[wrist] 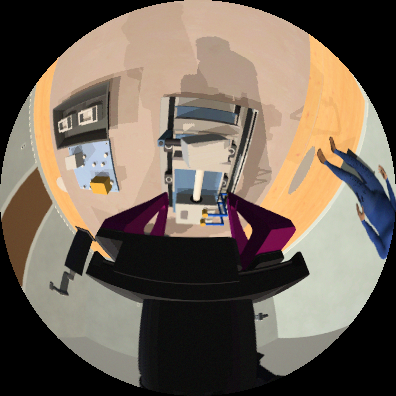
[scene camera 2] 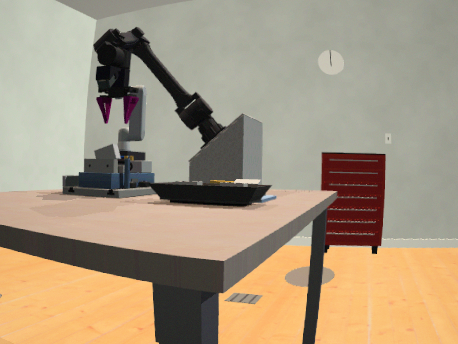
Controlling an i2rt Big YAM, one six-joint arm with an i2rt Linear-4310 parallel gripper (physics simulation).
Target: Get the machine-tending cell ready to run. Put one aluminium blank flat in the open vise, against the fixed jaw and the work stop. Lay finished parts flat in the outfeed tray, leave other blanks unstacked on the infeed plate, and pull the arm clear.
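Places are measured from the arm's base along level axes (x ahead, y left, z up), in centimetres.
Where they show: gripper, between the fingertips: (wrist: 197,196) (scene camera 2: 115,123); arm's base, origin of its link: (scene camera 2: 218,141).
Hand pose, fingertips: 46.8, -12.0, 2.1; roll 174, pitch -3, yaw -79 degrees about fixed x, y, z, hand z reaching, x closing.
Each offset is from my fingertips to the top centre of the thing, as dx, dy, dz. "*": to the spot under its first point. Level surfaces: height alone.
The vise @(-4.5, -2.2, -9.5) (scene camera 2: 100,180) (wrist: 206,114) stands on the table. A grey aluminium blank @(+2.2, -0.9, -5.8) (scene camera 2: 106,151) (wrist: 206,151) rests tilted on top of it, one end raised, not flat. My gripper (scene camera 2: 116,122) (wrist: 197,196) is open and empty, above the vise and apart from the blank. The black outfeed tray (scene camera 2: 210,194) (wrist: 82,134) holds two pale parts with square openings @(* +6.3, +37.1, -16.3) (wrist: 65,124) @(* +6.9, +26.3, -16.1) (wrist: 88,115), lying flat. The blue infeed plate @(-9.6, +31.0, -18.6) (scene camera 2: 269,198) (wrist: 108,162) bears a pale block @(-5.6, +35.9, -14.2) (wrist: 75,160) and a yellow block @(-14.1, +26.4, -15.0) (wrist: 100,185), set apart. How the blank sits against the work stop is unclear.
A pale rounded upright post (scene camera 2: 138,115) (wrist: 198,185) stands near the gripper, behind the vise in the scene view. The grey slanted arm base (scene camera 2: 225,155) stands behind the tray. A red drawer cabinet (scene camera 2: 353,200) stands beyond the table @(dz -19.4) (scene camera 2: 150,232). A person in blue (wrist: 365,187) shows at the right of the wrist view.
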